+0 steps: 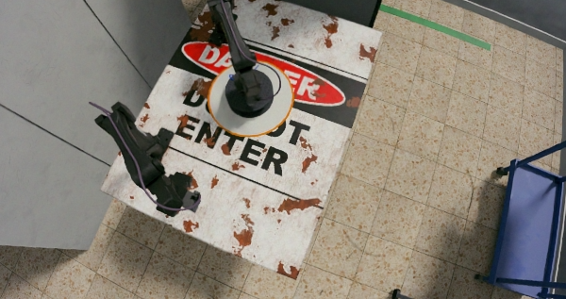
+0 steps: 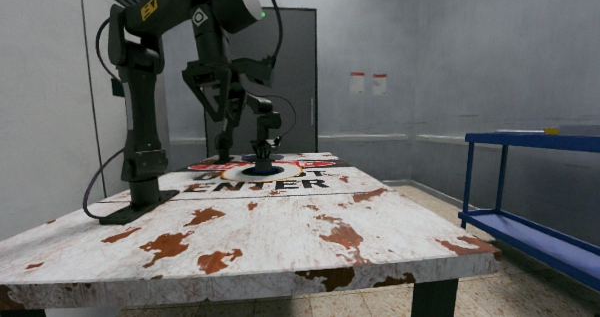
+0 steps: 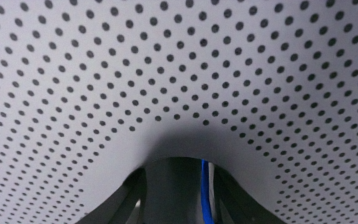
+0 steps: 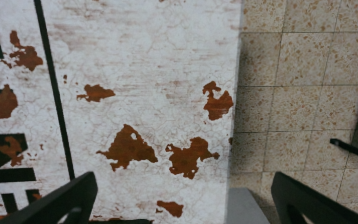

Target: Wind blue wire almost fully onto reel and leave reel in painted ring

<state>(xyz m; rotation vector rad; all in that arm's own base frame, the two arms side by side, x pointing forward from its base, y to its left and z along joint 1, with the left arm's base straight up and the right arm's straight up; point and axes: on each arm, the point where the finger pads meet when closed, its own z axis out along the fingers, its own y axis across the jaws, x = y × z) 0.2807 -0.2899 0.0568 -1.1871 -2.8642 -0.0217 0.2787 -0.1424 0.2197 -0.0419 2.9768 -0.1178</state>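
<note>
Right now the dark grey reel is 2 cm below my left hand. Round my left hand: white painted ring 6 cm below; orange-edged painted ring 6 cm below.
</note>
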